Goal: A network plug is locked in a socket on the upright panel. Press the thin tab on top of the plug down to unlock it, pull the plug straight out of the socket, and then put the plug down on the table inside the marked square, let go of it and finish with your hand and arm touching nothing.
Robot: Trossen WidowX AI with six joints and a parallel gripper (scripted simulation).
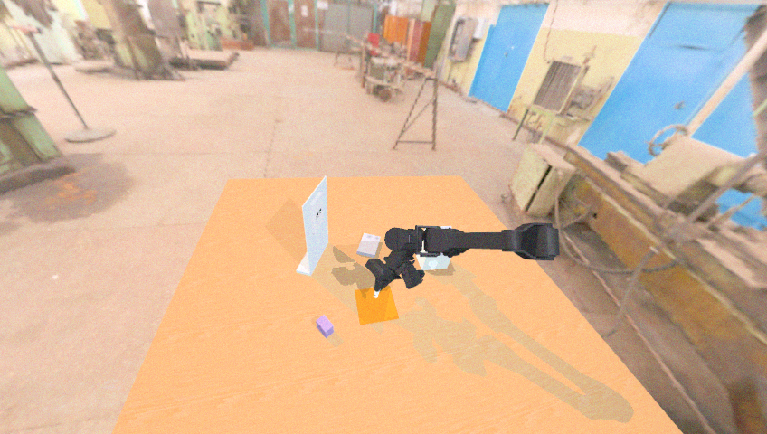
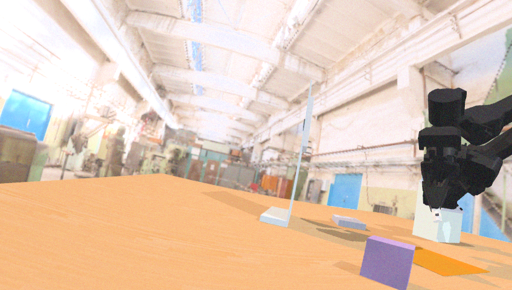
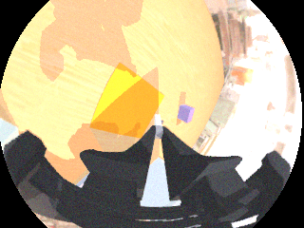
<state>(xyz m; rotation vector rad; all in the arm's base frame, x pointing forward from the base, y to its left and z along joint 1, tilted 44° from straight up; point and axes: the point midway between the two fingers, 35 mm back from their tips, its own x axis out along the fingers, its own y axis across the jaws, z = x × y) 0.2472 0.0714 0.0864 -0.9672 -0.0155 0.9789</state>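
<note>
The marked square lies 8 cm below my gripper tip and 1 cm behind it. Also, from my gripper tip: purple block (16 cm ahead, 6 cm below, 5 cm to the left); then flat grey block (25 cm to the right, 7 cm below, 5 cm behind); then network plug (right at my gripper tip).
</note>
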